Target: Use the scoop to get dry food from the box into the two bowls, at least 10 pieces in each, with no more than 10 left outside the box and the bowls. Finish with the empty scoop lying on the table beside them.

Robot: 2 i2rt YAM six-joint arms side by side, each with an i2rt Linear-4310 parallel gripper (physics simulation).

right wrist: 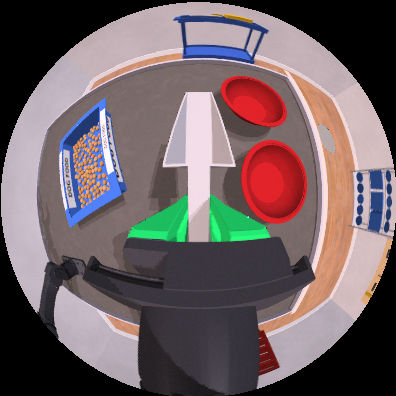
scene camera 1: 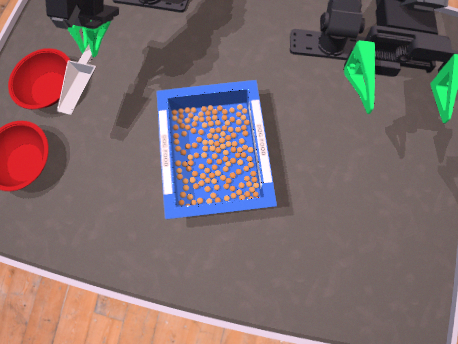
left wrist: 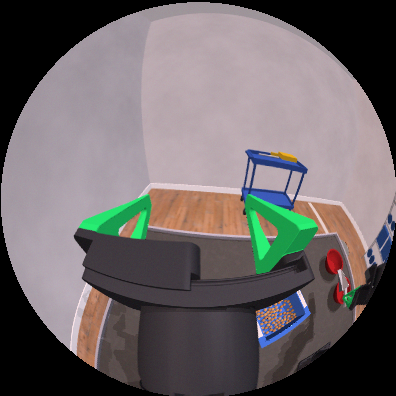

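Note:
My right gripper is shut on the handle of the white scoop, held above the table beside the bowls; no pieces show on it. One red bowl is nearest the scoop, whose edge overlaps its rim in scene camera 1. The other red bowl is farther away. No food shows in either bowl. The blue box holds many orange-brown pieces. My left gripper is wide open and empty, right of the box.
The box stands mid-table between the two arms. The grey table has a pale edge, with wooden floor beyond it. A blue cart stands beyond the table.

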